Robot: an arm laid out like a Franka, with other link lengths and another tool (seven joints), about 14 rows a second.
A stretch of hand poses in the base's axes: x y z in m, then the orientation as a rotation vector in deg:
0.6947, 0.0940, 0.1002, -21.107, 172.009, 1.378
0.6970, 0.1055, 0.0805, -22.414, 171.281, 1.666
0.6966, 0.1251, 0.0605, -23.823, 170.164, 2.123
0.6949, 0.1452, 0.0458, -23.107, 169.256, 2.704
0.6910, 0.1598, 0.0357, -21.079, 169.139, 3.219
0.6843, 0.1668, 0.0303, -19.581, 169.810, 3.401
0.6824, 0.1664, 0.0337, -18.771, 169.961, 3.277
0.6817, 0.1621, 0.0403, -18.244, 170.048, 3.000
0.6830, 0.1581, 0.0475, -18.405, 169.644, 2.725
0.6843, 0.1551, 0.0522, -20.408, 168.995, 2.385
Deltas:
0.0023, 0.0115, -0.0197, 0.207, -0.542, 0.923
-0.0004, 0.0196, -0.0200, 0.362, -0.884, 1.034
-0.0017, 0.0201, -0.0147, 0.556, -0.917, -0.373
-0.0039, 0.0146, -0.0101, 0.498, -0.285, -1.309
-0.0067, 0.0070, -0.0054, 0.138, 0.531, -1.026
-0.0019, -0.0004, 0.0034, -0.048, 0.063, -0.553
-0.0007, -0.0043, 0.0066, -0.159, 0.014, -0.369
0.0013, -0.0040, 0.0072, -0.147, -0.409, 0.115
0.0013, -0.0030, 0.0047, -0.285, -0.478, 1.353

